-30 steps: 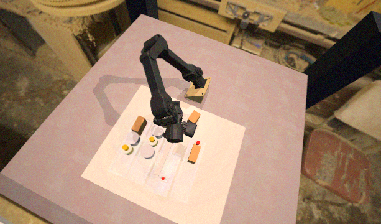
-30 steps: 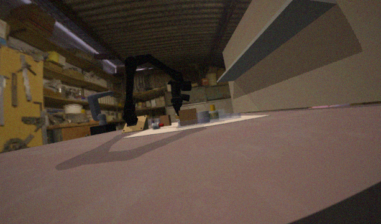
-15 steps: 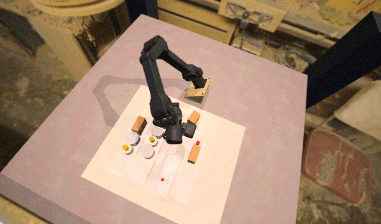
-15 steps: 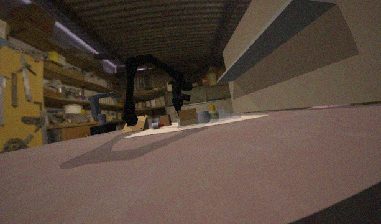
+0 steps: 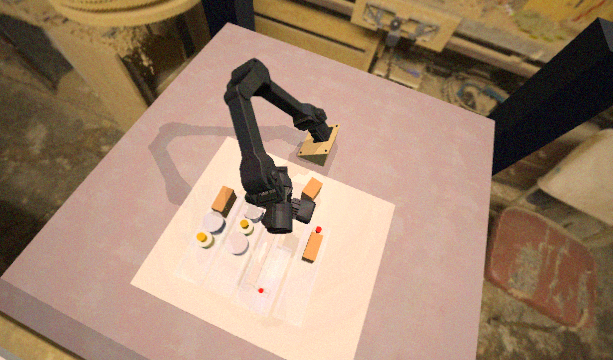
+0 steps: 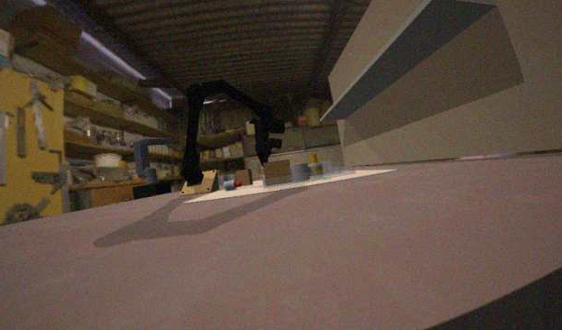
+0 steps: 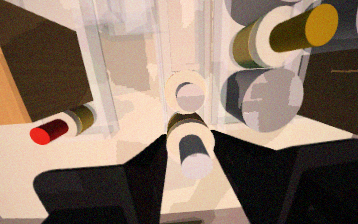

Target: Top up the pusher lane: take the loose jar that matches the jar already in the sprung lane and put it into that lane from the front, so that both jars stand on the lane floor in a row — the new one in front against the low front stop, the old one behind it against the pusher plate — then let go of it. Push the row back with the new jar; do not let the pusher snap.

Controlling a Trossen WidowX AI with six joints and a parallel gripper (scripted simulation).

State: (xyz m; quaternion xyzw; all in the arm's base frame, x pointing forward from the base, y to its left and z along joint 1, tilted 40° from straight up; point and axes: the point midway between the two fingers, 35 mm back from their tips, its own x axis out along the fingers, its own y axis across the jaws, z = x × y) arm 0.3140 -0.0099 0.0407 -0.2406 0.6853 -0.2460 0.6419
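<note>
The beige plate lies 80 mm ahead of my gripper tip, 50 mm below it and 20 mm to the left of it.
</note>
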